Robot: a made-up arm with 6 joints.
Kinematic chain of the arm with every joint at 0, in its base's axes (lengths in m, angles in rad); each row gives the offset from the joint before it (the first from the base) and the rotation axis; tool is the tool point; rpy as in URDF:
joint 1: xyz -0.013 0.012 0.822 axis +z
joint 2: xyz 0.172 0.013 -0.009 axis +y
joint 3: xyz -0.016 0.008 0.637 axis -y
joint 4: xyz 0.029 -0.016 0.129 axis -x
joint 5: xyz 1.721 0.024 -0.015 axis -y
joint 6: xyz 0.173 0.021 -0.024 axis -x
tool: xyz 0 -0.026 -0.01 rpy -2.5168 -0.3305 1.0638
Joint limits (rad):
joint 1: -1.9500..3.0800
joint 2: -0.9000..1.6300
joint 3: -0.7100..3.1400
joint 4: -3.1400..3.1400
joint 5: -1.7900..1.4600
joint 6: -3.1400..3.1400
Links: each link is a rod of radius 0.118 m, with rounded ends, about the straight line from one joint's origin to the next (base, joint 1, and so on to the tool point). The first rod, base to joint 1, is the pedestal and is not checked.
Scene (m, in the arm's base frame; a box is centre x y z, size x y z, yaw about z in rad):
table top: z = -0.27
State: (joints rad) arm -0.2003 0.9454 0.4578 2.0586 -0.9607 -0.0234
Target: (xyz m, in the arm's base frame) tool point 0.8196 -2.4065 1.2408
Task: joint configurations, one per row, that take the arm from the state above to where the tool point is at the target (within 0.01 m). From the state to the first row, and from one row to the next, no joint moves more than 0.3 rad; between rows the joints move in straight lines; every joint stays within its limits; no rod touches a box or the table.
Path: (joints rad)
1: -0.4461 0.9554 0.5723 2.0669 -0.9125 -0.0180
2: -0.6918 0.9654 0.6868 2.0752 -0.8643 -0.0127
3: -0.9376 0.9755 0.8013 2.0835 -0.8161 -0.0073
4: -1.1833 0.9855 0.9157 2.0919 -0.7679 -0.0019

